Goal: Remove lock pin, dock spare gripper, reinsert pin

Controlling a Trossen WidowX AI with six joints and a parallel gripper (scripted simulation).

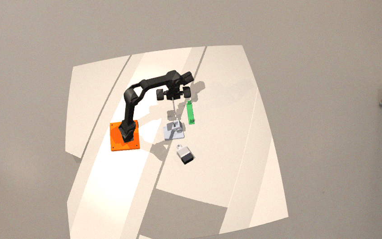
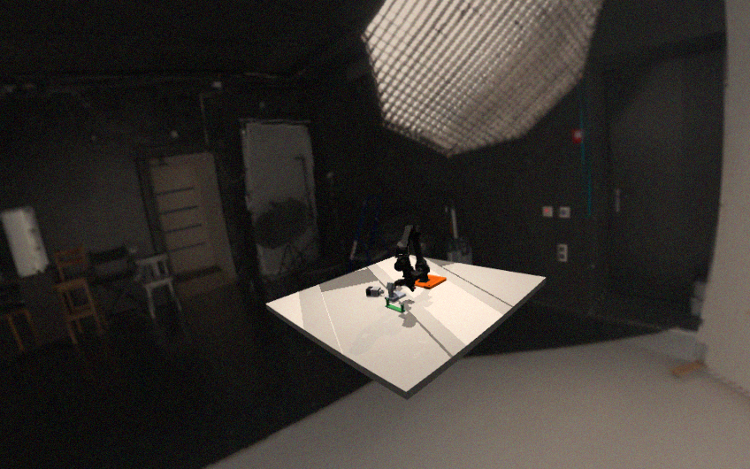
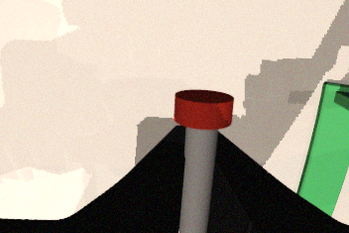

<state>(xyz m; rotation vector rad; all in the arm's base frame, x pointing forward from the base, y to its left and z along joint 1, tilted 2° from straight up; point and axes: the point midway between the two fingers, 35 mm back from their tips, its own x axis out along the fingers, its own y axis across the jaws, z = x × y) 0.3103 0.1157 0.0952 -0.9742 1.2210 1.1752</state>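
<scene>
My gripper tip is 90 mm short of the green holder, 70 mm to the left of it and 60 mm above it. The rest, counted from my gripper tip: grey mount 160 mm to the right, 40 mm behind, 30 mm below; spare gripper 310 mm to the right, 60 mm below, 30 mm behind.
</scene>
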